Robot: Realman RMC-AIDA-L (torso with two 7-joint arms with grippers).
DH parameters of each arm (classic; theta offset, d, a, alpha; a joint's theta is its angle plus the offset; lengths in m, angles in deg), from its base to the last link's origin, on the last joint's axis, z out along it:
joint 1: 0 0.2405 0 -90
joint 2: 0 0 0 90
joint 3: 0 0.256 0 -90
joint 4: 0 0 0 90
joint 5: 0 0.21 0 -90
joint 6: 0 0 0 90
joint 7: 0 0.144 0 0
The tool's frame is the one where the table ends.
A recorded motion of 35 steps. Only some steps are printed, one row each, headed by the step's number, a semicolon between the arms.
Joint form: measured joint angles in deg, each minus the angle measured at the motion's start. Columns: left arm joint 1, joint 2, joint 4, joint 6, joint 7, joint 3, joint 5; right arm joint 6, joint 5, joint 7, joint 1, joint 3, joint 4, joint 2.
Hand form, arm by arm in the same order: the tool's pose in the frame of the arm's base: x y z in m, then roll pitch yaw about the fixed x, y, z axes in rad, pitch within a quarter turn. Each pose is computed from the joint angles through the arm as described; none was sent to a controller.
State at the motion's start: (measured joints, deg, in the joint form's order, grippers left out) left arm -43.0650 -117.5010 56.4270 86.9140 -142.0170 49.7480 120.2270; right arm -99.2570 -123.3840 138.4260 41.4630 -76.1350 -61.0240 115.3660
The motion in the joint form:
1: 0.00 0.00 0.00 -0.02 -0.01 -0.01 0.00; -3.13 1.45 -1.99 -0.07 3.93 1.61 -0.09
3: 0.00 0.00 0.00 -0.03 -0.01 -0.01 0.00; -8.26 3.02 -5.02 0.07 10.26 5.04 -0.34
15: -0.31 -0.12 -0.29 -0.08 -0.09 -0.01 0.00; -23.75 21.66 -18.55 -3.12 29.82 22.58 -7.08
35: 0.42 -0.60 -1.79 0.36 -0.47 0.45 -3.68; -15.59 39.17 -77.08 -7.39 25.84 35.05 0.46
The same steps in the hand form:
1: -0.1534 0.4010 0.0358 3.0967 -0.3881 1.0019; 0.1566 0.3343 -0.0057 3.0235 -0.1580 -0.6912
3: -0.1534 0.4010 0.0358 3.0968 -0.3882 1.0019; 0.1623 0.3295 0.0072 2.9261 -0.1141 -0.7184
15: -0.1516 0.4014 0.0342 3.0914 -0.3861 1.0035; 0.1896 0.3118 0.0829 2.5283 0.3330 -0.8304
35: -0.1498 0.3958 0.0278 3.0076 -0.3969 1.0529; 0.1886 0.2997 0.0274 -3.0778 1.0440 0.0544

